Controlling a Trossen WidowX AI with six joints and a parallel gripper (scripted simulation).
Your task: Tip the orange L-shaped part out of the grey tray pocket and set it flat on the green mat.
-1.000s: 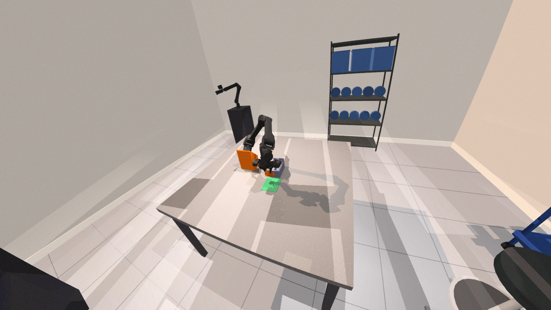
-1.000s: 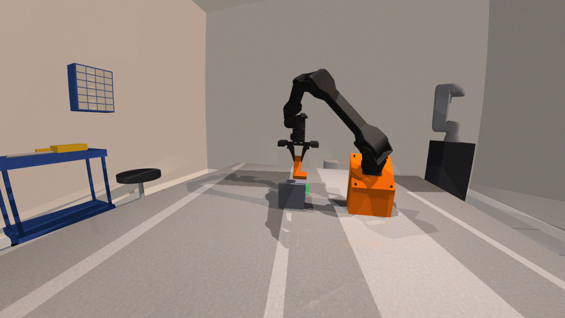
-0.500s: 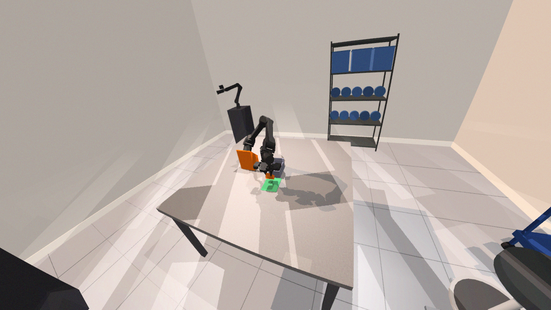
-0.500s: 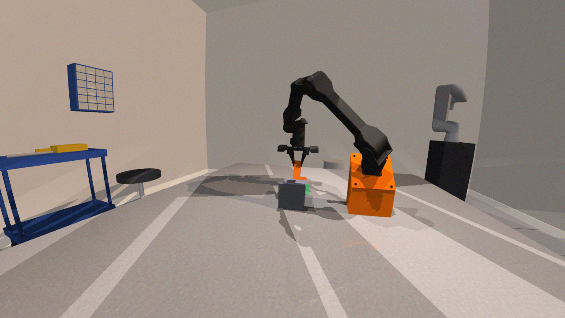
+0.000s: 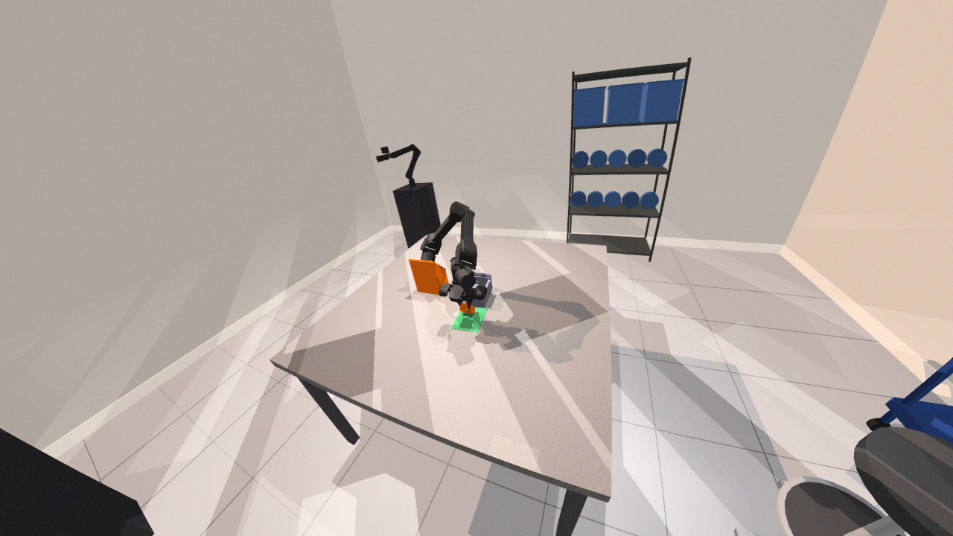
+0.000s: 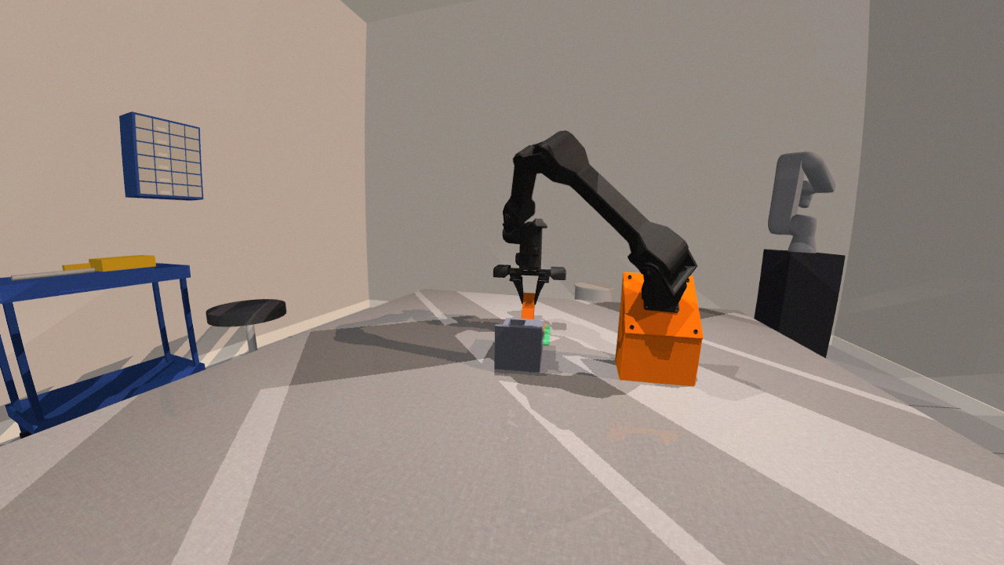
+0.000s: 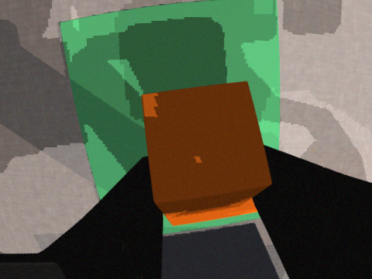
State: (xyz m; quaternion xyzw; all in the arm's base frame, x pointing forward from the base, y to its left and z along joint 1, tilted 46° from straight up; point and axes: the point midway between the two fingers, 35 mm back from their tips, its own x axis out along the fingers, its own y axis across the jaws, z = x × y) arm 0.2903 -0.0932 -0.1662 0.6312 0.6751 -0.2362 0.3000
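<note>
Now: gripper tip 2 cm past the orange L-shaped part, 3 cm to the right of it and 3 cm above it. Also, from my gripper tip: green mat (2 cm to the left, 9 cm below).
</note>
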